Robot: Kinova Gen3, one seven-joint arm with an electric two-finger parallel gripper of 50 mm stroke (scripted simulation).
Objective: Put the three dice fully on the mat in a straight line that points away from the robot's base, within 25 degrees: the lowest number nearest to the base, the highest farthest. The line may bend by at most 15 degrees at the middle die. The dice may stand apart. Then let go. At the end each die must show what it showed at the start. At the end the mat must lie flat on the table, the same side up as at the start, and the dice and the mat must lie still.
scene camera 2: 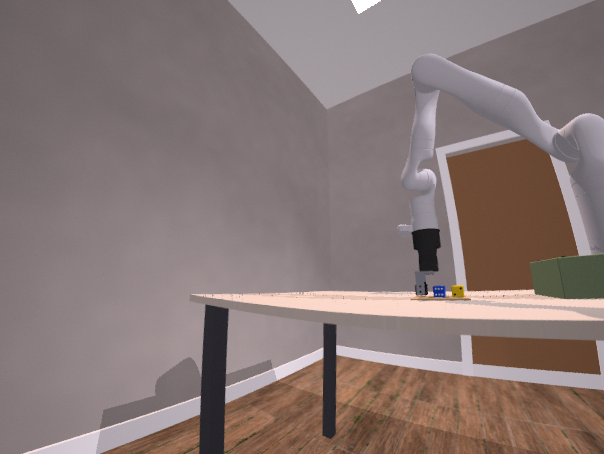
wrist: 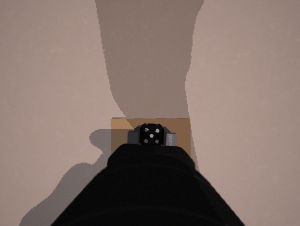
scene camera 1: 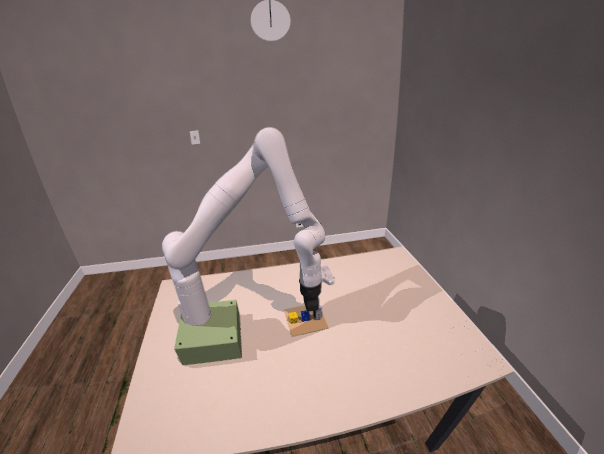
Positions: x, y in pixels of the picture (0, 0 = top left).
Scene:
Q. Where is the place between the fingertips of my gripper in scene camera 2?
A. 421, 294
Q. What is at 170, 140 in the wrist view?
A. My gripper.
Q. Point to a tan mat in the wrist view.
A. At 181, 126

